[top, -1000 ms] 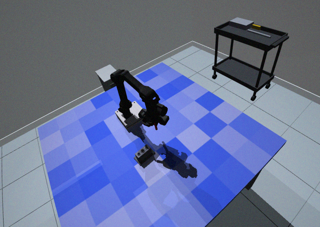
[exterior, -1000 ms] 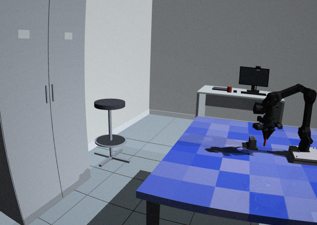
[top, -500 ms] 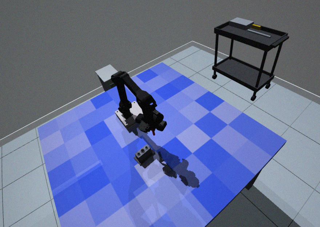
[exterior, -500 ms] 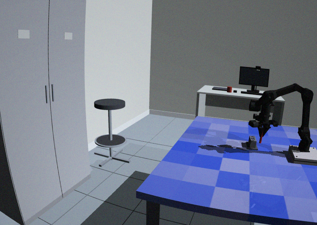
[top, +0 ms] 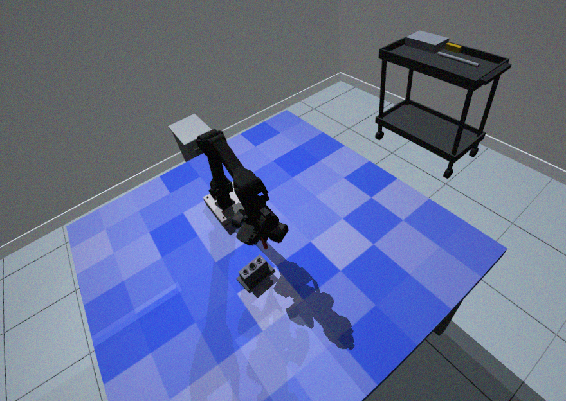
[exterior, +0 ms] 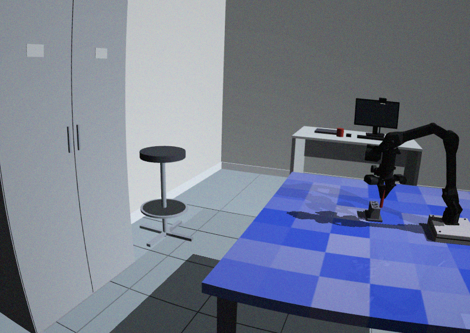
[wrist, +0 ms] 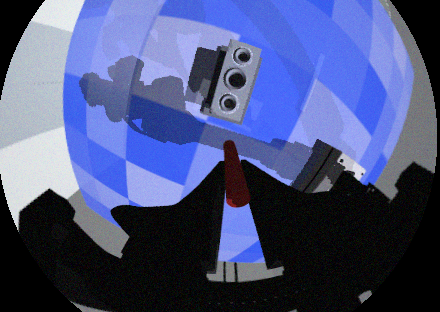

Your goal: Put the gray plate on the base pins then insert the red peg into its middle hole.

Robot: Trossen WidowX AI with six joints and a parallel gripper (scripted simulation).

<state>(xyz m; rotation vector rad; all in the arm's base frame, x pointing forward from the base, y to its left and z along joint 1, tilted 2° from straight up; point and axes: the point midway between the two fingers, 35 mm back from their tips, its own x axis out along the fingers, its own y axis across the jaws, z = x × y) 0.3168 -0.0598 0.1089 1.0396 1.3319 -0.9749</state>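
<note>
My gripper tip is 8 cm to the left of the gray plate, 7 cm above it and 1 cm short of it. From my gripper tip the other things lie so: gray base (11 cm below, 8 cm to the right, 1 cm ahead); red peg (right at my gripper tip).
</note>
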